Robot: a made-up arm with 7 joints.
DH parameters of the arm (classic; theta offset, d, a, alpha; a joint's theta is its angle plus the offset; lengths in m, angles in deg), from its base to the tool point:
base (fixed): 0 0 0 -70
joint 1: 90 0 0 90
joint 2: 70 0 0 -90
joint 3: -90 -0.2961 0.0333 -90
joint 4: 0 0 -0.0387 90
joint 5: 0 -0.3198 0 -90
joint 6: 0 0 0 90
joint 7: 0 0 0 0
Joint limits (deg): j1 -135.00..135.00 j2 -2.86..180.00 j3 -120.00..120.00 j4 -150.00..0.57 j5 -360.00..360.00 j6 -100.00..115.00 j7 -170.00..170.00
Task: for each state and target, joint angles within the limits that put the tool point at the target. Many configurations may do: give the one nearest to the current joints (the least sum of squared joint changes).
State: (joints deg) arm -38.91 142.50 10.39 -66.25 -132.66 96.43 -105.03
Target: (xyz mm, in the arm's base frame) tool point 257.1 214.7 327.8
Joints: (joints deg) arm -35.42 132.83 -13.49 -95.20 -132.66 96.43 -105.03
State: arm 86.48 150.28 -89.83 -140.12 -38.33 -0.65 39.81
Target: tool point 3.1 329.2 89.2
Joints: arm 84.25 176.45 -84.69 -126.71 -38.33 -0.65 39.81
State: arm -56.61 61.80 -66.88 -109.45 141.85 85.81 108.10
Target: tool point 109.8 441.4 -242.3
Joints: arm -22.43 101.77 -97.19 -80.95 141.85 85.81 108.10
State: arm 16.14 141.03 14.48 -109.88 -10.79 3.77 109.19
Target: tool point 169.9 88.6 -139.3
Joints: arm 49.61 139.35 1.05 -148.61 -10.79 3.77 109.19
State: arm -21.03 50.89 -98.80 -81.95 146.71 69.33 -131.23
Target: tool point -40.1 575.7 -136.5
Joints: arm -7.94 100.12 -110.45 -47.33 146.71 69.33 -131.23
